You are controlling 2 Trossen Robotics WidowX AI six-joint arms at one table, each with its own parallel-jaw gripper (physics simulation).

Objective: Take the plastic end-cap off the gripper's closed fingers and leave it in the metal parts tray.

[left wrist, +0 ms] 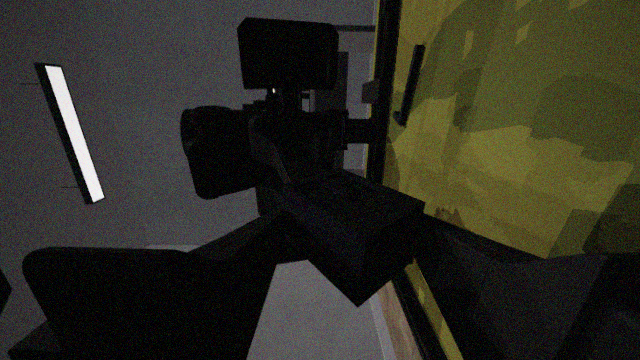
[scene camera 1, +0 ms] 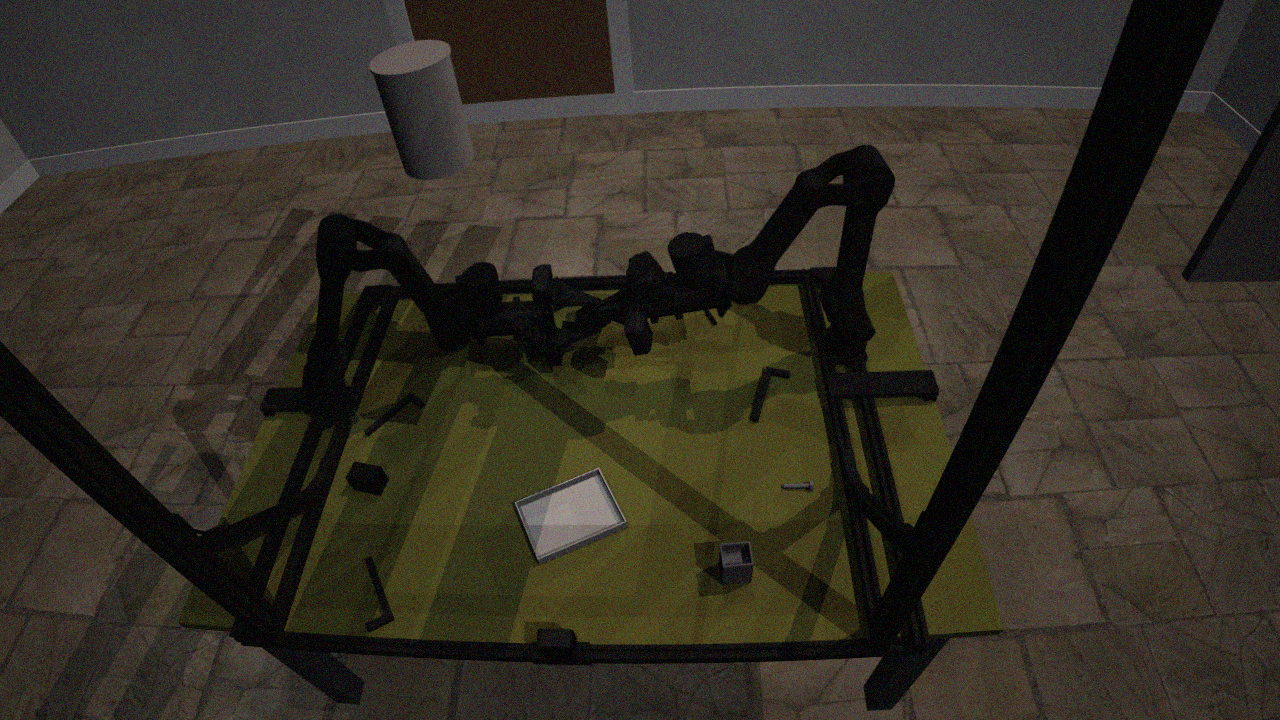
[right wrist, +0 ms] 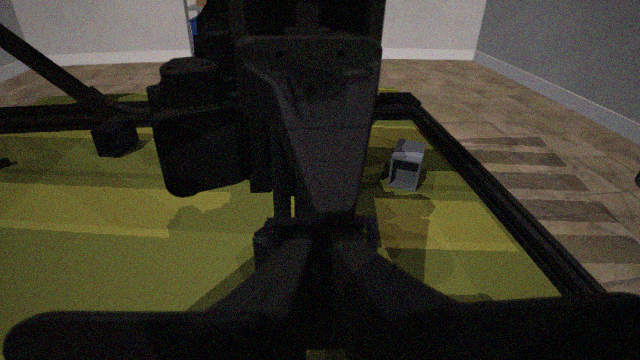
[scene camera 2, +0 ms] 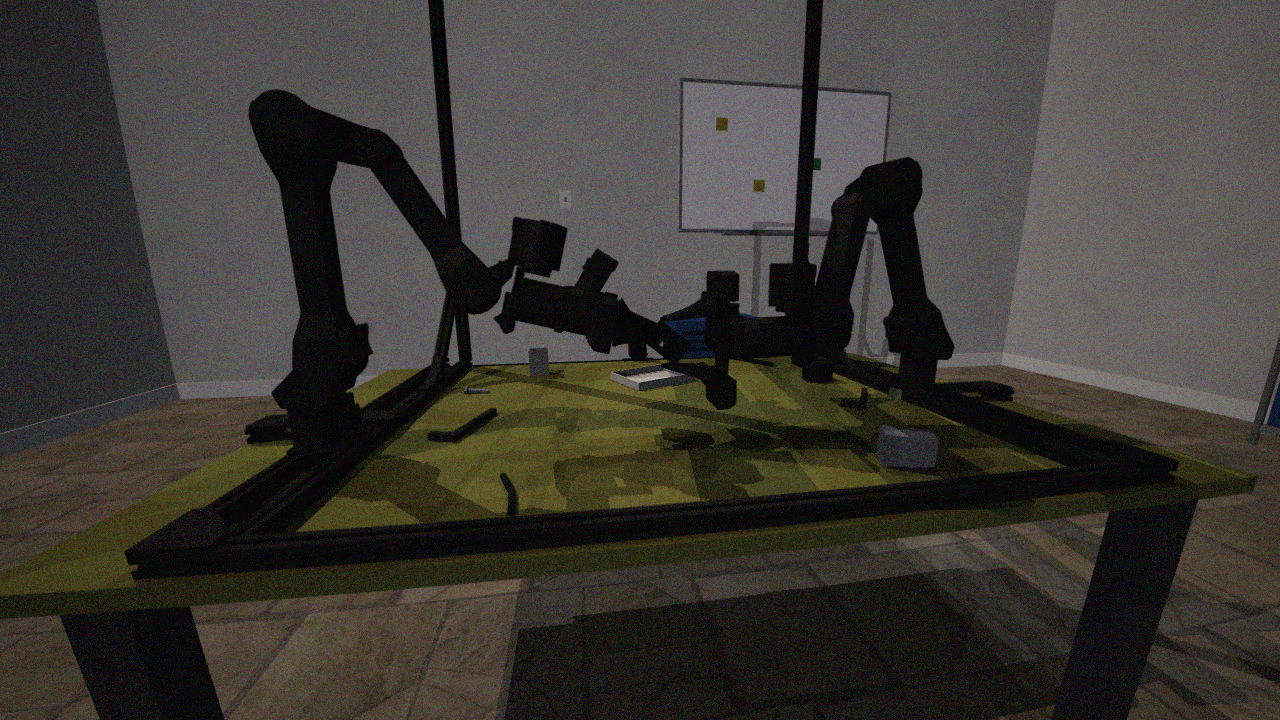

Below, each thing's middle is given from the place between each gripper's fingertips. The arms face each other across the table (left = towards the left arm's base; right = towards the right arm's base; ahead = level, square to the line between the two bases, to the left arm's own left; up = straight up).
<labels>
My left gripper is now 300 mm past the metal parts tray point(scene camera 1: 565, 517), 120 mm above it and 80 mm to the right of it. Round my left hand: dark block point(scene camera 1: 367, 478) (410 mm to the left, 200 mm behind, 110 mm below).
My right hand is 300 mm past the metal parts tray, 140 mm above it and 70 mm to the right of it. From my right hand the other things lie so: dark block 400 mm to the left, 200 mm behind, 130 mm below.
</labels>
